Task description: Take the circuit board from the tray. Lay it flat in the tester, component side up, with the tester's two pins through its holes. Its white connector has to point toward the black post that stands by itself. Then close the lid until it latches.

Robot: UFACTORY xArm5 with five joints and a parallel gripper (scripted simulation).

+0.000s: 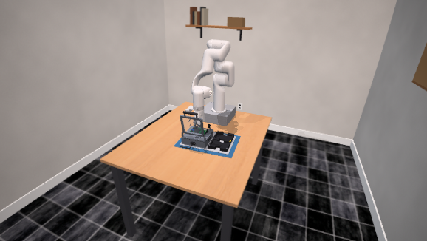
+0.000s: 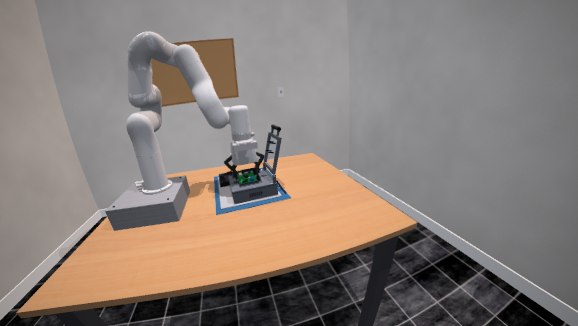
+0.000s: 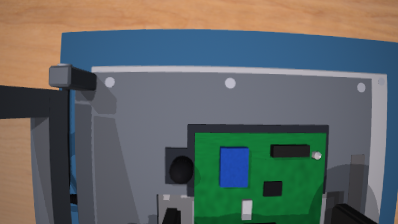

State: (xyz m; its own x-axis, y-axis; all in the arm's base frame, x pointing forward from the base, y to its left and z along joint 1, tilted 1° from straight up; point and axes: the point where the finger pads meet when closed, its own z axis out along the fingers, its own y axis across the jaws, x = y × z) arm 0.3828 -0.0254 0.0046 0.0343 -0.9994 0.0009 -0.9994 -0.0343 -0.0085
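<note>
The green circuit board is 1 cm below my hand. The rest, counted from my hand: clear-windowed lid 12 cm ahead, 10 cm above; tester 4 cm to the left, 3 cm ahead, 3 cm above.
</note>
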